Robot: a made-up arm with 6 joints.
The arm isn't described. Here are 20 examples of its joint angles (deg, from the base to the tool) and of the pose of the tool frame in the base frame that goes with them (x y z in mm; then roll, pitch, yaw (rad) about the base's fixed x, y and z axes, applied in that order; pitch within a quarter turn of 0, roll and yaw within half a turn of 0).
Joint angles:
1: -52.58 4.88 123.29 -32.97 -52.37 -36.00
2: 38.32 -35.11 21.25 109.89 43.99 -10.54
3: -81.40 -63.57 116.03 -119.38 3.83 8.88
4: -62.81 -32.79 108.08 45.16 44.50 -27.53
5: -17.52 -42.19 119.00 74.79 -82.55 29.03
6: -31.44 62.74 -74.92 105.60 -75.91 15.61
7: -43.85 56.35 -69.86 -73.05 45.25 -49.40
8: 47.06 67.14 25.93 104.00 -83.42 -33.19
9: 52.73 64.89 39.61 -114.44 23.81 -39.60
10: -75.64 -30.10 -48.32 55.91 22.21 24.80
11: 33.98 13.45 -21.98 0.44 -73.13 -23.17
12: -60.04 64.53 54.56 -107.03 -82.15 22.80
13: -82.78 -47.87 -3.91 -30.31 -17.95 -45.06
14: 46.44 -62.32 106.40 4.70 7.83 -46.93
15: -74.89 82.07 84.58 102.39 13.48 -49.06
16: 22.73 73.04 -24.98 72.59 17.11 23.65
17: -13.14 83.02 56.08 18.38 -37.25 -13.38
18: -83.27 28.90 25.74 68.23 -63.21 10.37
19: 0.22 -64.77 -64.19 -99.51 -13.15 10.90
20: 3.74 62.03 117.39 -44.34 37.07 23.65
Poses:
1: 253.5 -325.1 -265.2 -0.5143 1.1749 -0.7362
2: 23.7 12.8 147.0 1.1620 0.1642 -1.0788
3: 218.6 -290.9 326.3 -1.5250 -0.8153 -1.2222
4: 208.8 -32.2 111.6 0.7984 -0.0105 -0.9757
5: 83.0 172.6 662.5 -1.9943 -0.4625 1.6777
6: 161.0 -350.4 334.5 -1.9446 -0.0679 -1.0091
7: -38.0 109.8 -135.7 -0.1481 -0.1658 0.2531
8: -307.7 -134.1 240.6 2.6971 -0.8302 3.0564
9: 113.4 123.0 -68.5 -1.8479 0.6681 -2.9231
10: -11.8 38.1 164.4 0.4962 0.0100 1.5713
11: 471.4 327.1 86.7 -0.2529 0.1444 0.9648
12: -186.4 385.1 -421.2 1.0370 0.3625 1.9713
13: 243.8 18.7 -85.8 -2.0788 0.6439 0.3339
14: -153.5 -199.7 239.4 -0.1475 -0.3211 -2.6793
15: 113.3 59.7 62.1 2.5211 0.4810 0.3282
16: 94.1 -56.8 154.7 2.5356 -0.1587 -1.1427
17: 441.5 -41.6 48.7 1.4594 -0.0185 -0.3655
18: 239.3 88.6 500.0 2.4624 -1.2211 -0.3613
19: 45.7 -180.5 -115.6 3.0694 1.2523 -0.4164
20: 63.7 -2.4 -84.0 -1.4546 0.4198 -2.5772
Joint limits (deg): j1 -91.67..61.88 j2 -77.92..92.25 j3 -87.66..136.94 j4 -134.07..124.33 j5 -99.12..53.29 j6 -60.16..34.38
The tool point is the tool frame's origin. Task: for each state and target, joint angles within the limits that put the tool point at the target. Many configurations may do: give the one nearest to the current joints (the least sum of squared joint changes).
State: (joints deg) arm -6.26 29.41 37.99 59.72 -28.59 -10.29
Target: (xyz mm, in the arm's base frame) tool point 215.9 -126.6 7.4
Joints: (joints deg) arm -7.49 50.02 67.67 45.57 0.71 -13.86
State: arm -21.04 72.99 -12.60 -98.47 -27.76 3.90
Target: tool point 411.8 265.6 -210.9
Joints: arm -7.13 65.20 -3.75 -106.40 -50.47 5.50
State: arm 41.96 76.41 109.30 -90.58 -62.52 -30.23
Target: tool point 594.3 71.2 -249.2
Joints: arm 61.88 84.78 99.85 -75.63 -67.04 -25.05
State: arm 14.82 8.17 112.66 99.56 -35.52 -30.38
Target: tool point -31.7 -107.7 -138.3
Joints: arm 20.61 64.41 130.88 71.56 -10.92 -43.00
